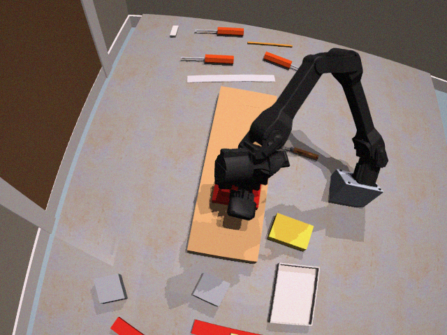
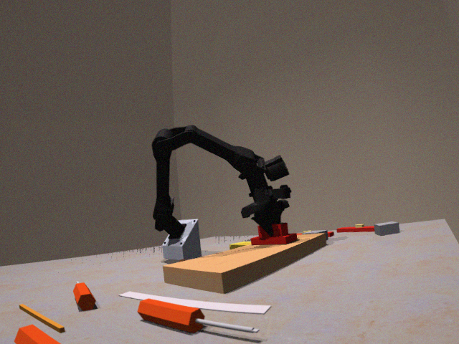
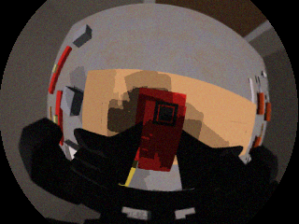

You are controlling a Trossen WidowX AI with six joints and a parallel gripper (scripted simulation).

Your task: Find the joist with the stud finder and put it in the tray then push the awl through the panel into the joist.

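Now: the white tray 250 mm to the left of my gripper tip, 200 mm behind it and 50 mm below it. Also, from my gripper tip: brown-handled awl: 180 mm to the right, 170 mm behind, 60 mm below; then red stud finder: 20 mm above, 10 mm ahead; then yellow block: 170 mm behind, 80 mm to the left, 50 mm below.
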